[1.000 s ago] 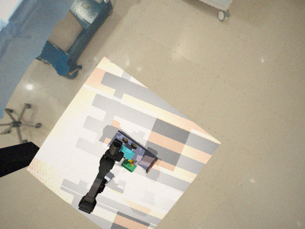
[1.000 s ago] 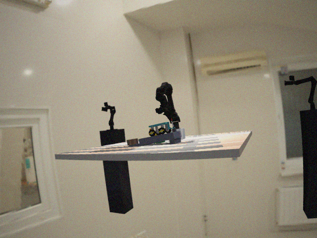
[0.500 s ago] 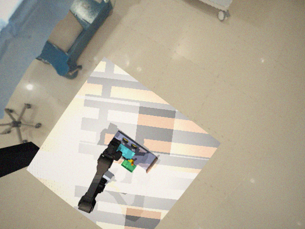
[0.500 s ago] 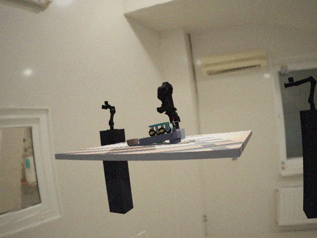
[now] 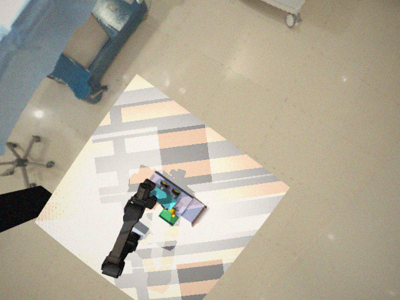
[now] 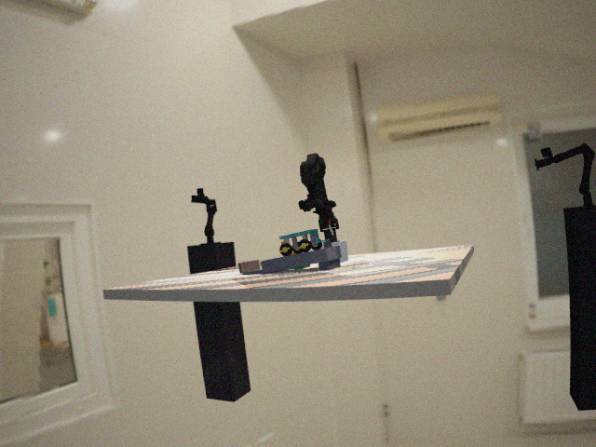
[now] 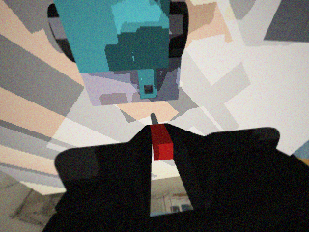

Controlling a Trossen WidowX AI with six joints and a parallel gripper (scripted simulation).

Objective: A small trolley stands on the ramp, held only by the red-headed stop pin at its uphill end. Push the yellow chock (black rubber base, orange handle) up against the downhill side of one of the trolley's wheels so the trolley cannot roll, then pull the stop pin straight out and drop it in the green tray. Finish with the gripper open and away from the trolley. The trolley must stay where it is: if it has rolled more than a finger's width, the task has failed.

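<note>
My gripper tip is now 120 mm past the green tray, 220 mm to the left of it and 180 mm above it. The rest, counted from my gripper tip: grey ramp 20 mm ahead, 130 mm to the right, 130 mm below; red-headed stop pin right at my gripper tip; trolley 20 mm ahead, 120 mm to the right, 60 mm below.
</note>
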